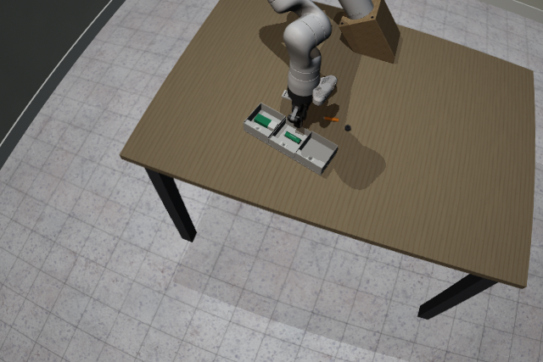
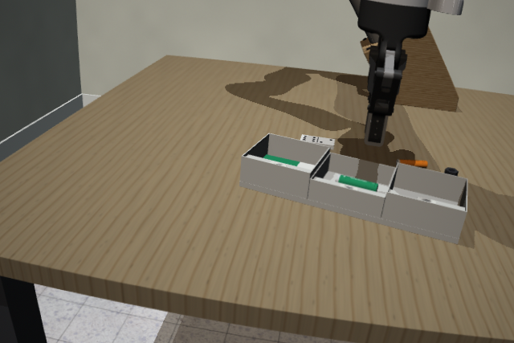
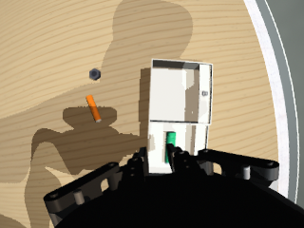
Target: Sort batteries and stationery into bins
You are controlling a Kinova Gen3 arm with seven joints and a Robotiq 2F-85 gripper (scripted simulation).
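Now: hand 90 mm past the orange battery, 80 mm above it and 70 mm to the right of it. Also, from my hand: eraser: 90 mm to the right, 70 mm below; then three joined grey bins: 60 mm below, 30 mm ahead, 20 mm to the right; then green battery: 70 mm below, 20 mm ahead, 10 mm to the right.
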